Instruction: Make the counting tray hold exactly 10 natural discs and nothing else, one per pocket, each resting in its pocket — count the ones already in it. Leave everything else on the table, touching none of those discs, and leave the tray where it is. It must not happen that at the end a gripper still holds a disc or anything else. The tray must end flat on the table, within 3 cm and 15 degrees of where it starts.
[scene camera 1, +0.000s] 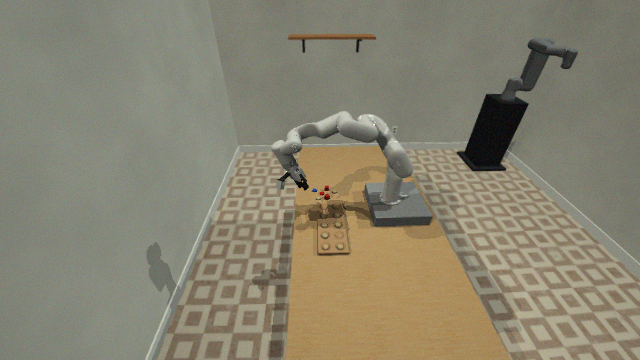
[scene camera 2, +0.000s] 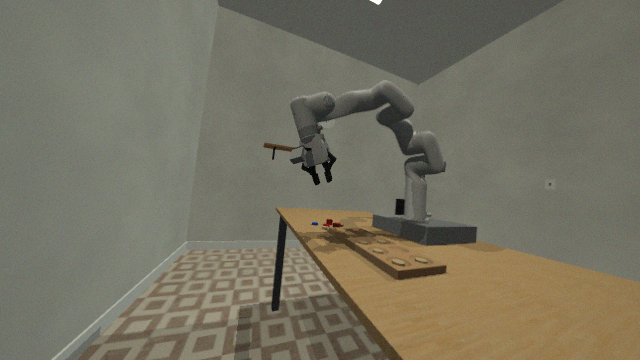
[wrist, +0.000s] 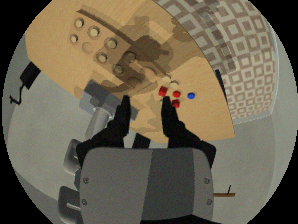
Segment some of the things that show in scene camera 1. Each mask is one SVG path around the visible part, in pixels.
A wooden counting tray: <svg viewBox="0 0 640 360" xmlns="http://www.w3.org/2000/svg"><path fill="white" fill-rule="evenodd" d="M317 202L318 255L349 255L342 202Z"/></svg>
